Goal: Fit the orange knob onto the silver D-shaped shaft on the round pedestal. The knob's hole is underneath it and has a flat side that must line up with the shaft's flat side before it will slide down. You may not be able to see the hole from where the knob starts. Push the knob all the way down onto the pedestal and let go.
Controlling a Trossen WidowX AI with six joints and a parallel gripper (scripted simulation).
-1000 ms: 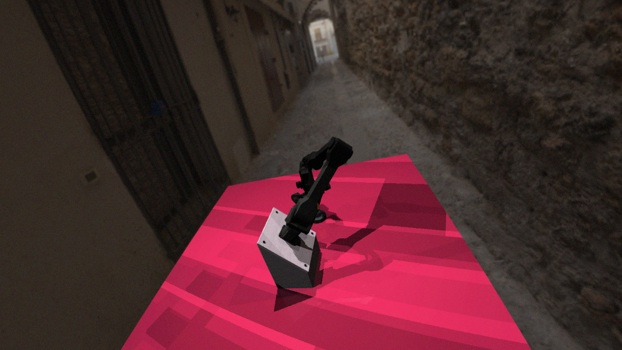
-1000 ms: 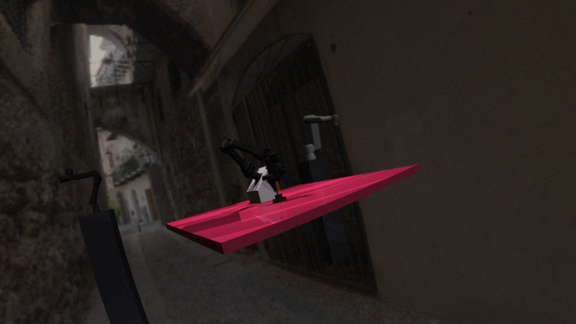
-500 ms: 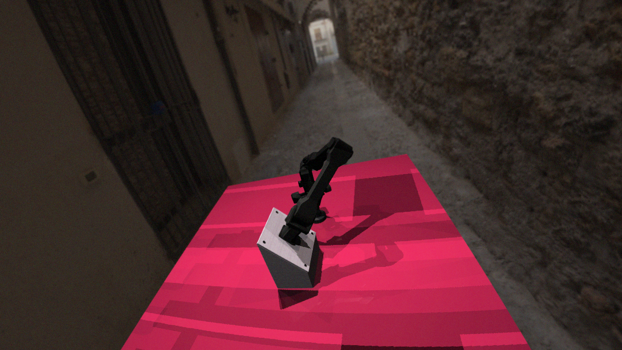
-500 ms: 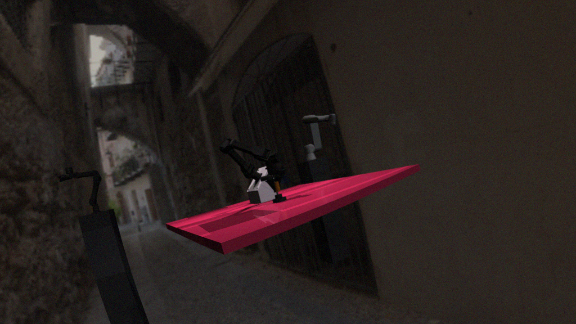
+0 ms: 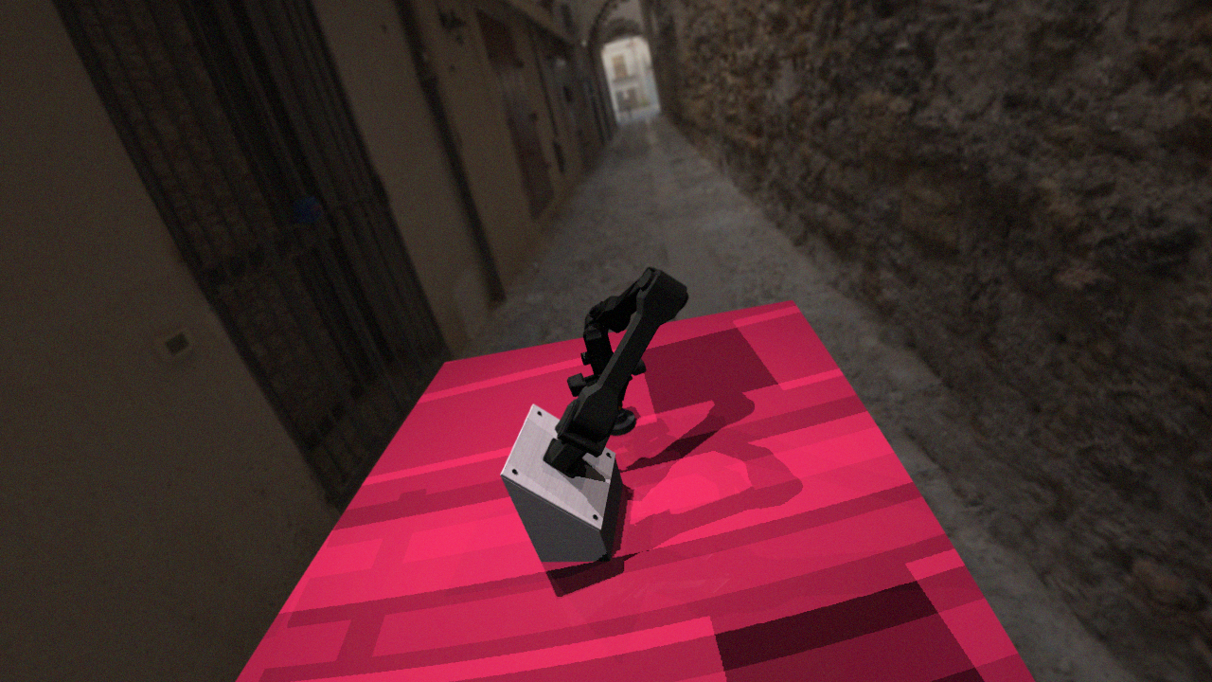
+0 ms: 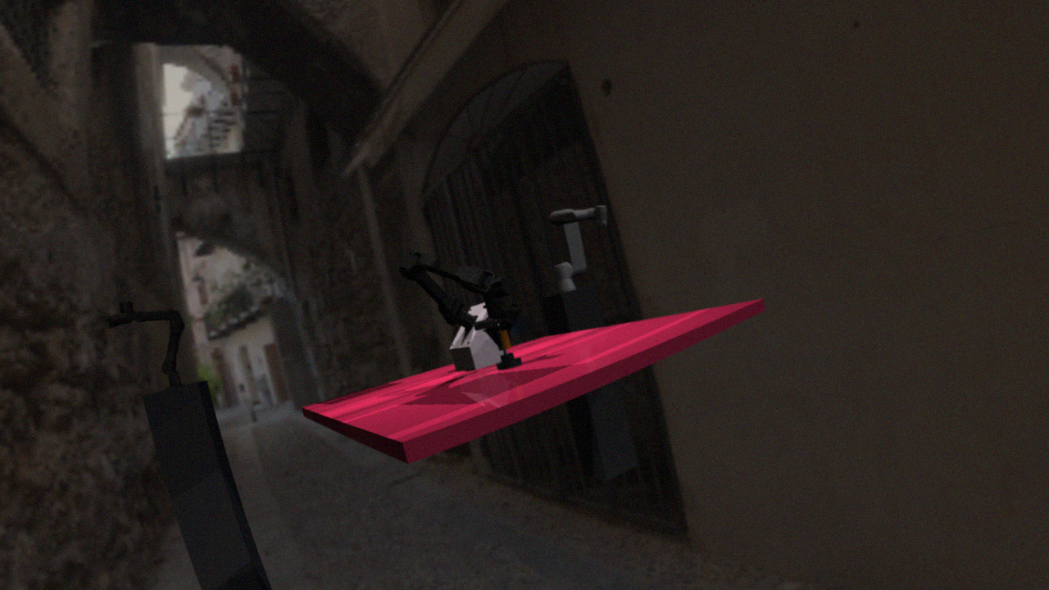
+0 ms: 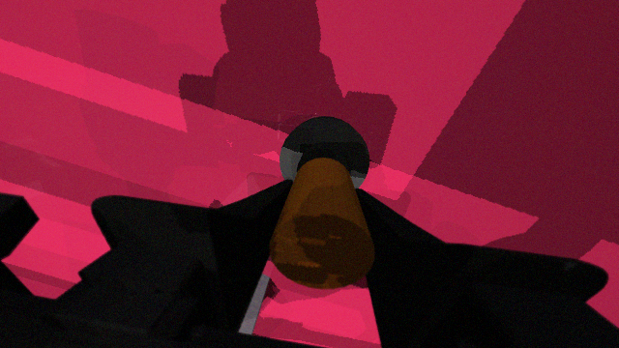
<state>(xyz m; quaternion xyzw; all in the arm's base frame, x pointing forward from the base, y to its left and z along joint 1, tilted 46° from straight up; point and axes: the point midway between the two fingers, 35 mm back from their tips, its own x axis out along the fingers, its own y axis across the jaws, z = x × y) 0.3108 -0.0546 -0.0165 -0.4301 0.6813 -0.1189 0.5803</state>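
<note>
Right now the orange knob is 3 cm above my gripper tip. The rest, counted from my gripper tip: dark round pedestal 4 cm below.
</note>
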